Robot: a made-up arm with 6 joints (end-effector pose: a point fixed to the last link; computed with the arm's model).
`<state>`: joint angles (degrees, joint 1 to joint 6).
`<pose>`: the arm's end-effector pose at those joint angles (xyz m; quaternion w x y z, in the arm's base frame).
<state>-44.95 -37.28 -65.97 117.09 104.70 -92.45</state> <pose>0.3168 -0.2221 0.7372 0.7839 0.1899 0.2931 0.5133</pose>
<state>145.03 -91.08 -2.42 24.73 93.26 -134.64</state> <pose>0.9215 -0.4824 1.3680 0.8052 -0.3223 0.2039 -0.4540</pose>
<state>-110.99 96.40 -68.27 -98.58 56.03 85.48</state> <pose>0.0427 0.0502 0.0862 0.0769 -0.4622 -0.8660 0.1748</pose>
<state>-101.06 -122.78 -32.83 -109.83 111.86 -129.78</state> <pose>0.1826 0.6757 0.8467 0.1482 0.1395 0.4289 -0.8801</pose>
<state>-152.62 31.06 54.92 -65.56 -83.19 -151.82</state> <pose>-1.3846 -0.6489 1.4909 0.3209 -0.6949 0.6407 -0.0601</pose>
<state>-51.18 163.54 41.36 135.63 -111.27 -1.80</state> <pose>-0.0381 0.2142 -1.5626 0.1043 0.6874 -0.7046 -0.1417</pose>
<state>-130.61 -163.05 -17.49 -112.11 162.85 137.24</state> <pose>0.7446 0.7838 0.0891 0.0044 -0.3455 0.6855 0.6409</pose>
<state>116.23 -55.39 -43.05 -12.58 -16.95 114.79</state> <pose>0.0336 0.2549 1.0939 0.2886 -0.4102 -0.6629 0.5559</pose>
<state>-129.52 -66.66 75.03 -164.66 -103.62 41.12</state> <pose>1.1995 1.2323 1.4111 0.6631 -0.5343 0.3506 0.3896</pose>
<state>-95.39 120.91 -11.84 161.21 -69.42 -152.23</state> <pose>0.1214 -0.1878 -0.9792 0.5205 0.2441 0.5358 -0.6183</pose>
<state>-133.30 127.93 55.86 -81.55 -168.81 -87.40</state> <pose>-0.6813 -0.6917 -1.3203 0.3189 -0.7623 -0.2761 -0.4910</pose>
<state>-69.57 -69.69 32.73 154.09 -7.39 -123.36</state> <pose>-0.3031 1.1907 1.6927 0.3313 -0.5540 -0.5653 -0.5135</pose>
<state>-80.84 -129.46 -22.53 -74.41 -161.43 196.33</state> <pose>-0.1884 0.9212 0.7486 0.2000 0.7999 -0.0494 -0.5636</pose>
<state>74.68 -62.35 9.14 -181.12 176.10 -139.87</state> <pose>-0.2866 -0.4926 1.7940 0.2858 -0.6199 0.4583 0.5691</pose>
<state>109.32 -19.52 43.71 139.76 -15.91 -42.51</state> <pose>-0.1240 0.0160 2.2536 0.7355 -0.0423 -0.6569 0.1601</pose>
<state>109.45 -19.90 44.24 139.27 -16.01 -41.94</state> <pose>-0.1157 -0.0054 2.2578 0.7382 -0.0367 -0.6553 0.1557</pose>
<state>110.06 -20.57 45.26 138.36 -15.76 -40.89</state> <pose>-0.0999 -0.0453 2.2651 0.7405 -0.0253 -0.6542 0.1520</pose>
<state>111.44 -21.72 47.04 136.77 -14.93 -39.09</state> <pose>-0.0695 -0.1145 2.2751 0.7417 -0.0044 -0.6539 0.1494</pose>
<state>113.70 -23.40 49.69 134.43 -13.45 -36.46</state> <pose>-0.0175 -0.2149 2.2839 0.7414 0.0275 -0.6540 0.1477</pose>
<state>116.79 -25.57 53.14 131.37 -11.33 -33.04</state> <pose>0.0631 -0.3396 2.2845 0.7391 0.0700 -0.6538 0.1459</pose>
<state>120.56 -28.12 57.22 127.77 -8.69 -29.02</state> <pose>0.1765 -0.4752 2.2693 0.7346 0.1215 -0.6522 0.1422</pose>
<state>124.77 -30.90 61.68 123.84 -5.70 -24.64</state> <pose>0.3207 -0.6048 2.2330 0.7283 0.1788 -0.6476 0.1348</pose>
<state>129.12 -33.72 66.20 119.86 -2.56 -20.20</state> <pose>0.4851 -0.7119 2.1758 0.7211 0.2372 -0.6393 0.1229</pose>
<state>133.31 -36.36 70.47 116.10 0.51 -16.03</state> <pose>0.6527 -0.7863 2.1040 0.7139 0.2922 -0.6272 0.1072</pose>
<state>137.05 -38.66 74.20 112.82 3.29 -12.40</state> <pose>0.8060 -0.8278 2.0278 0.7079 0.3395 -0.6128 0.0898</pose>
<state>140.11 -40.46 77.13 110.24 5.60 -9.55</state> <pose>0.9296 -0.8430 1.9598 0.7032 0.3762 -0.5988 0.0738</pose>
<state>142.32 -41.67 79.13 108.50 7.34 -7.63</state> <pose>1.0152 -0.8427 1.9098 0.6996 0.4009 -0.5882 0.0619</pose>
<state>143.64 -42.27 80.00 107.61 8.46 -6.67</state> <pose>1.0594 -0.8349 1.8854 0.6963 0.4137 -0.5838 0.0570</pose>
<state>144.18 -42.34 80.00 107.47 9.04 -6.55</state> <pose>1.0690 -0.8257 1.8836 0.6931 0.4169 -0.5852 0.0581</pose>
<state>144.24 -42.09 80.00 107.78 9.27 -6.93</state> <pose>1.0638 -0.8211 1.8897 0.6911 0.4164 -0.5877 0.0600</pose>
